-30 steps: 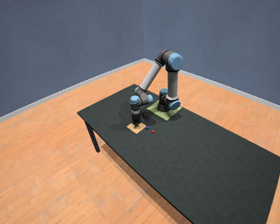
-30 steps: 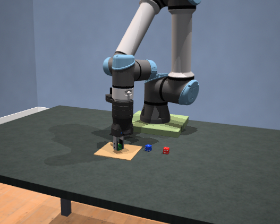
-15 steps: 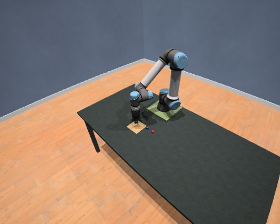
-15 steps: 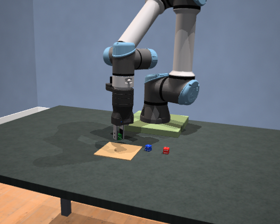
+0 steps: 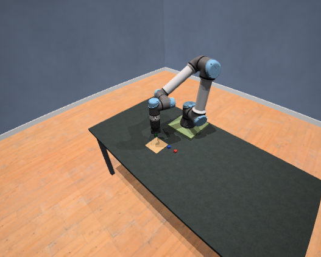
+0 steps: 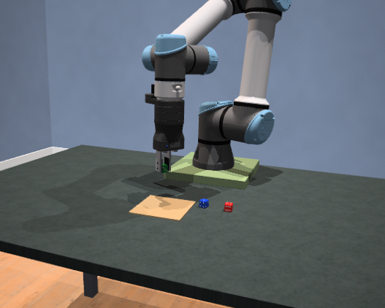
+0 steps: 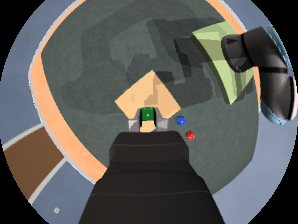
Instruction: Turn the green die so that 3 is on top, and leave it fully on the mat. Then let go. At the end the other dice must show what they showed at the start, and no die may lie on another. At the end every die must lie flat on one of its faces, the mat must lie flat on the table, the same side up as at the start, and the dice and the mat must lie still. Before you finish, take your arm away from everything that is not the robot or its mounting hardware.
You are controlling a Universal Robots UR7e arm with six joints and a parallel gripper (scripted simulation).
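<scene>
Right now the tan mat is 12 cm below my hand. The rest, counted from my hand: red die (6 cm behind, 17 cm to the left, 11 cm below); then green die (1 cm below); then blue die (6 cm behind, 10 cm to the left, 11 cm below).
</scene>
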